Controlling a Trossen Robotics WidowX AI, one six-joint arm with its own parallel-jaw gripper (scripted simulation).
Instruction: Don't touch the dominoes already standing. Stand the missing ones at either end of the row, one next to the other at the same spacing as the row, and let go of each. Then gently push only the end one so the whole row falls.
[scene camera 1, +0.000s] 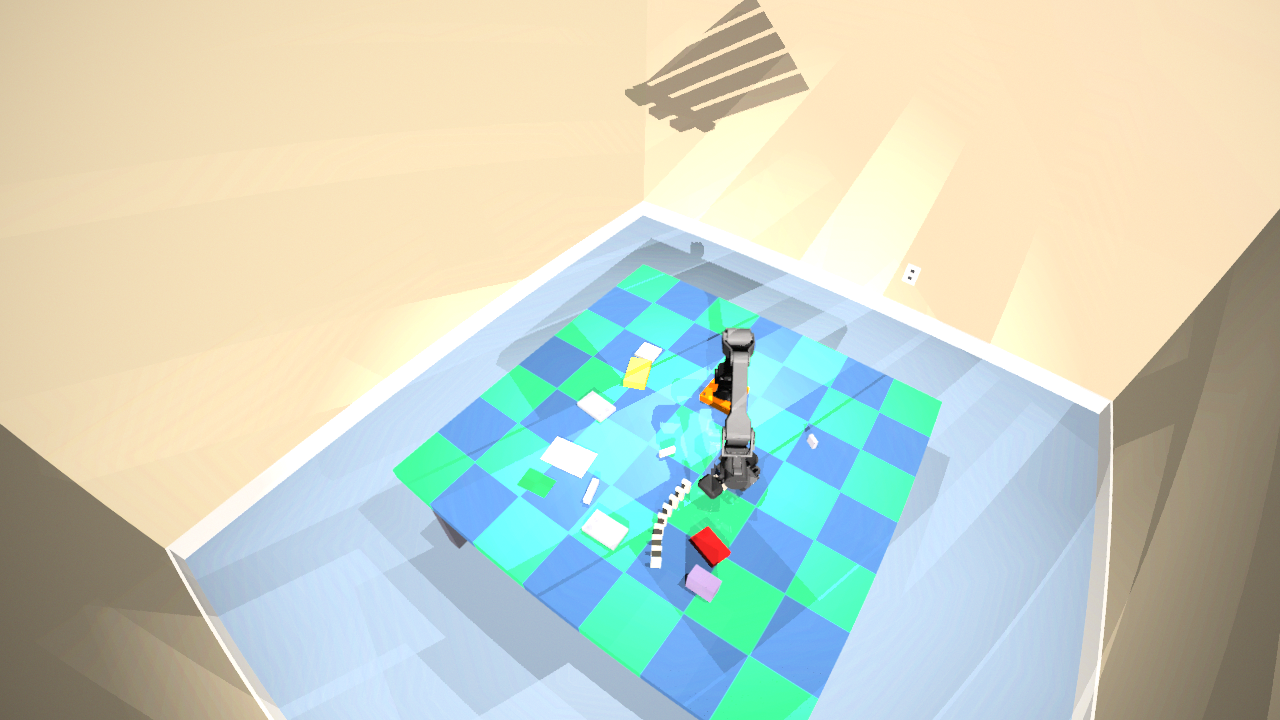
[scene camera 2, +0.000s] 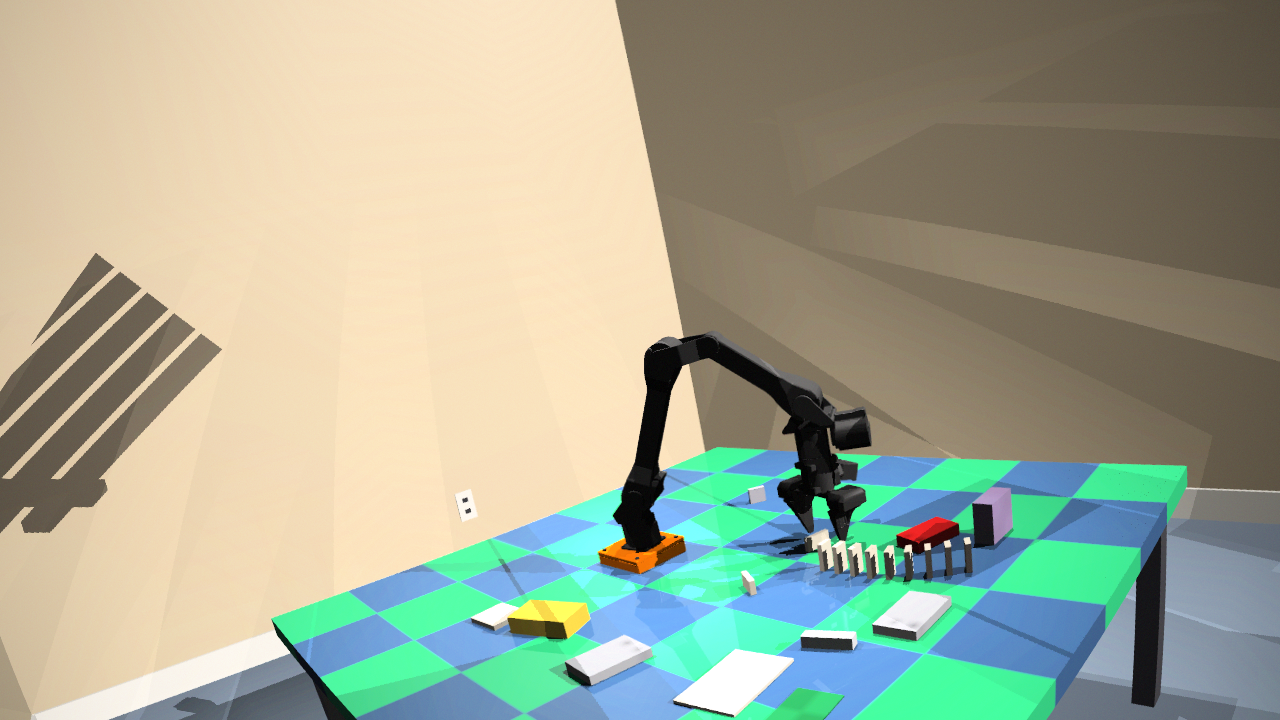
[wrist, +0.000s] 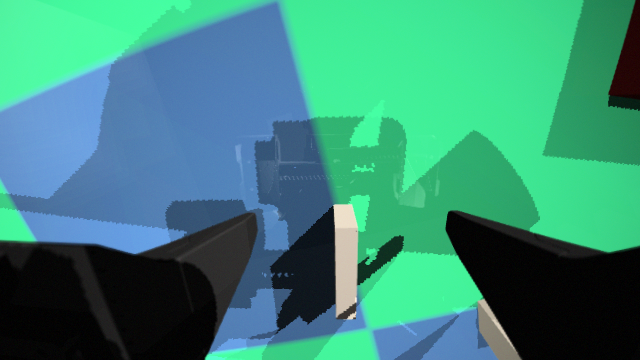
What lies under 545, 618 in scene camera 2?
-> A yellow block.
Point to a grey slab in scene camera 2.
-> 913, 614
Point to a red block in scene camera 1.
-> At 713, 550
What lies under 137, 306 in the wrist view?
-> My gripper.
